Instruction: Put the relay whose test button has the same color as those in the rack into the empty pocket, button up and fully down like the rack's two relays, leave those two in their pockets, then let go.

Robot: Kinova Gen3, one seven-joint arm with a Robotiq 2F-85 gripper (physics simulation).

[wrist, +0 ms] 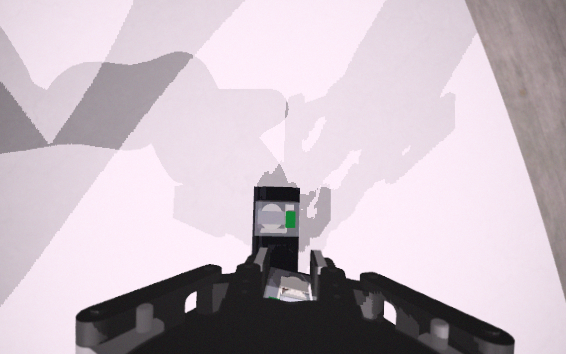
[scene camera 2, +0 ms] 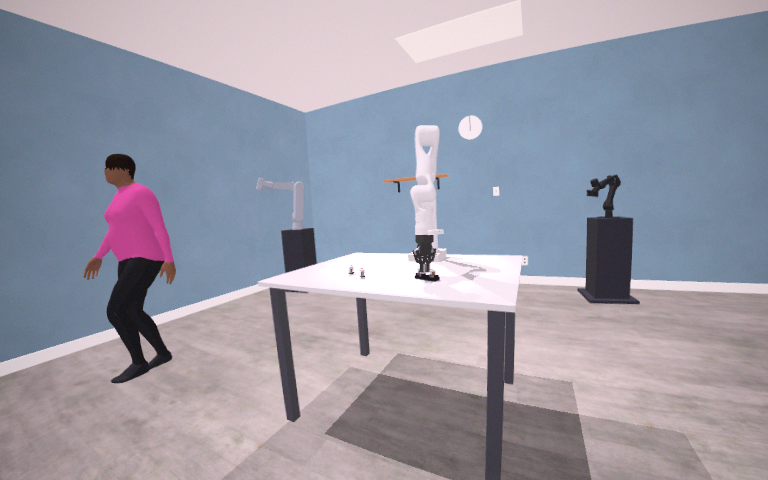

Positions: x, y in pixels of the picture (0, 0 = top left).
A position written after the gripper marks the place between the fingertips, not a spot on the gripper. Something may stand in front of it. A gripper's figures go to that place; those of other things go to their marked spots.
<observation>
The gripper (wrist: 289, 262) is 0.17 m from the lens. A black rack (wrist: 283, 249): 0.20 m from the lens.
</observation>
